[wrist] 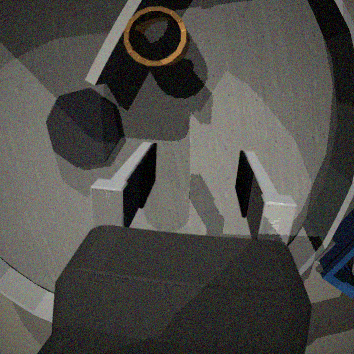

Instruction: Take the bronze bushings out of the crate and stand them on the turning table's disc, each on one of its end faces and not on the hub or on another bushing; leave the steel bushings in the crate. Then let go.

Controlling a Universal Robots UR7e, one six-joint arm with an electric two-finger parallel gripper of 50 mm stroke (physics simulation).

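Places are measured from the arm's base along level axes (x ahead, y right, z down), in metres.
Pixels of known places: gripper, fingertip midpoint: (196, 165).
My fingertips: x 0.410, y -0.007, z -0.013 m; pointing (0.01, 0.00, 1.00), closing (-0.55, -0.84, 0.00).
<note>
For each thing: its top centre in the pictures, then the offset to it from my fingertips. "spot": a spot on its surface instead.
- bronze bushing at its top centre: (153, 35) dx -0.042, dy +0.065, dz +0.028 m
- grey disc at its top centre: (80, 128) dx +0.048, dy +0.078, dz +0.058 m
- dark many-sided hub at its top centre: (80, 128) dx +0.048, dy +0.078, dz +0.058 m
- dark bar with a pale edge, surface spot: (111, 46) spot: dx -0.022, dy +0.084, dz +0.030 m
- blue crate-like object at a spot on its surface: (336, 284) spot: dx +0.030, dy -0.213, dz +0.070 m
- turning table's pale outer rim at a spot on its surface: (30, 295) spot: dx +0.249, dy +0.042, dz +0.048 m
A bronze bushing (155, 63) stands upright on an end face on the grey disc (270, 55) of the turning table, at the top of the view, its round opening facing the camera. It is apart from the dark many-sided hub (85, 129), which is to its lower left. My gripper (196, 165) is open, with no thing between its fingers. It is over the disc, below the bushing in the view and clear of it. No steel bushing can be made out.
A dark bar with a pale edge (111, 46) runs beside the bushing, to its left. Part of a blue crate-like object (336, 284) shows at the lower right edge. The turning table's pale outer rim (30, 295) shows at the lower left.
</note>
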